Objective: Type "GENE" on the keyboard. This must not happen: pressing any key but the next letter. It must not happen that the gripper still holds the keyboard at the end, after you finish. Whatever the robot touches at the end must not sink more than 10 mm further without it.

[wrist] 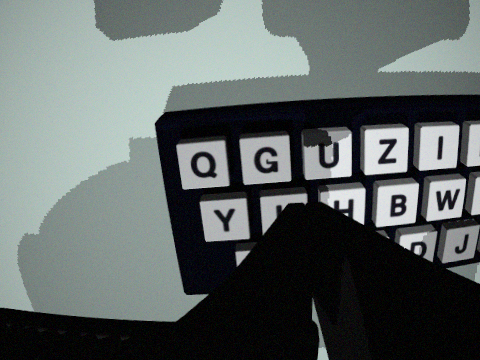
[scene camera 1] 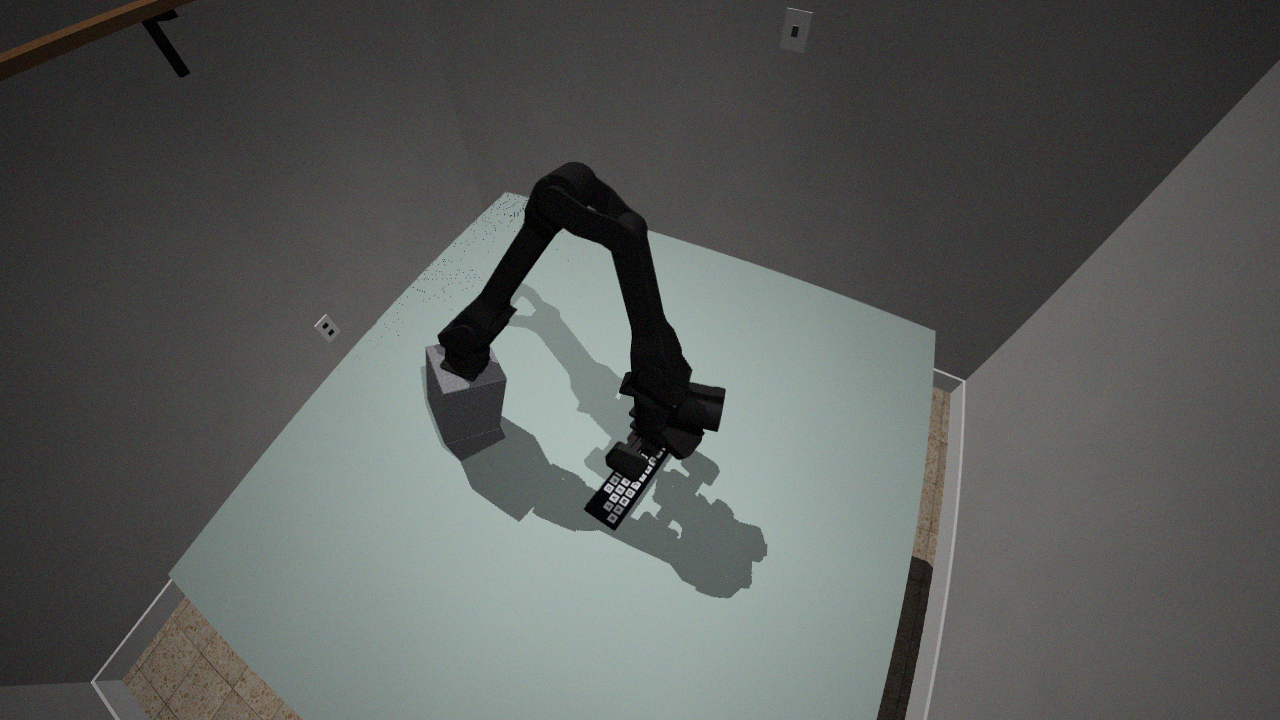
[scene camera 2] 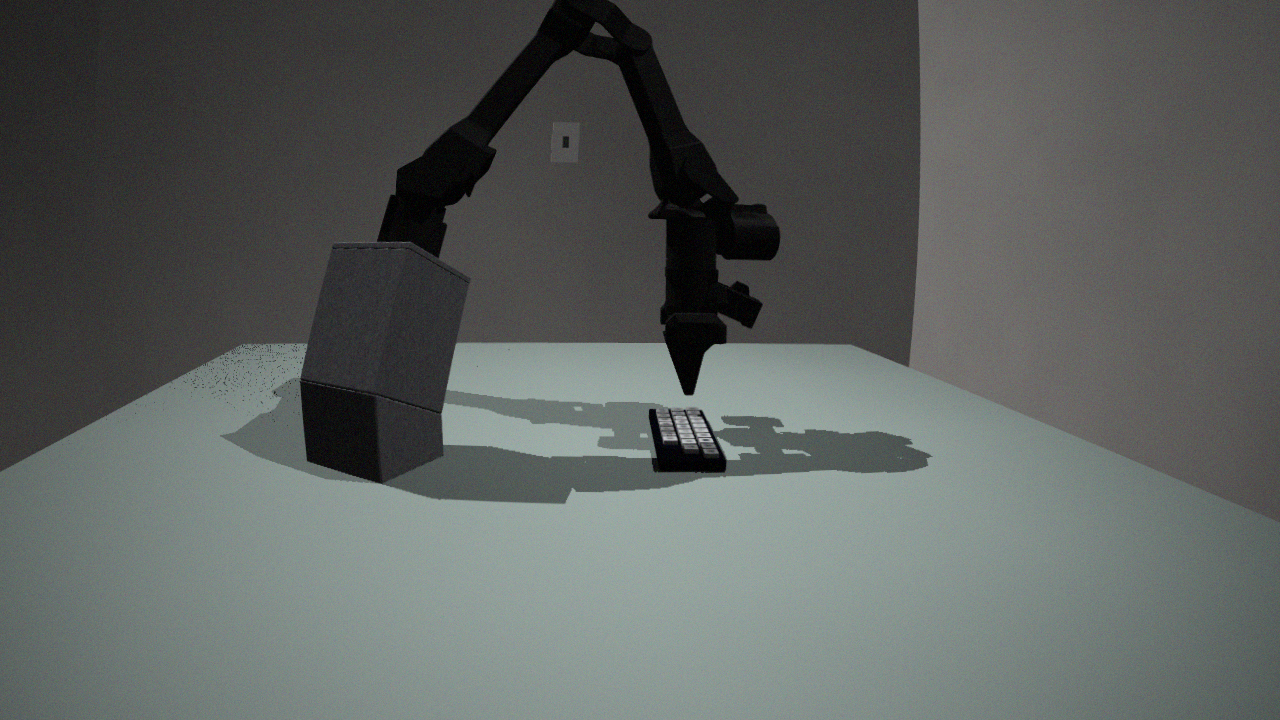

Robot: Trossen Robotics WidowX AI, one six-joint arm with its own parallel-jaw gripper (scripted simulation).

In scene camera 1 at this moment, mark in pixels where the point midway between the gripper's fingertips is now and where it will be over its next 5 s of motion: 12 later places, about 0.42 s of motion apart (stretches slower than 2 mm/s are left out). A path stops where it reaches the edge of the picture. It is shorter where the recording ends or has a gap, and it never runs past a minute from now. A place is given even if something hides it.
My gripper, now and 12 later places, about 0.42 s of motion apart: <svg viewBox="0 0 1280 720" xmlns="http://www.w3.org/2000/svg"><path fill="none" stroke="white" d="M652 449L649 445L638 464L631 470L620 486L611 498L605 484L607 474L625 449L634 446L659 445L660 449L659 451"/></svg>
